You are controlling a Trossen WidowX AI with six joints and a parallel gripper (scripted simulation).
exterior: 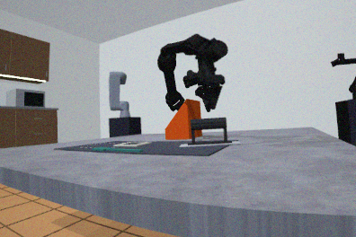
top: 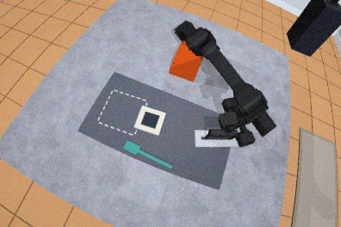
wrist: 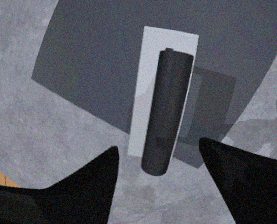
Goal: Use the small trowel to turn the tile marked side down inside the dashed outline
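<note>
My gripper tip is now 1 cm past the tile, 32 cm to the left of it and 11 cm above it. The rest, counted from my gripper tip: teal trowel 14 cm ahead, 31 cm to the right, 11 cm below.
</note>
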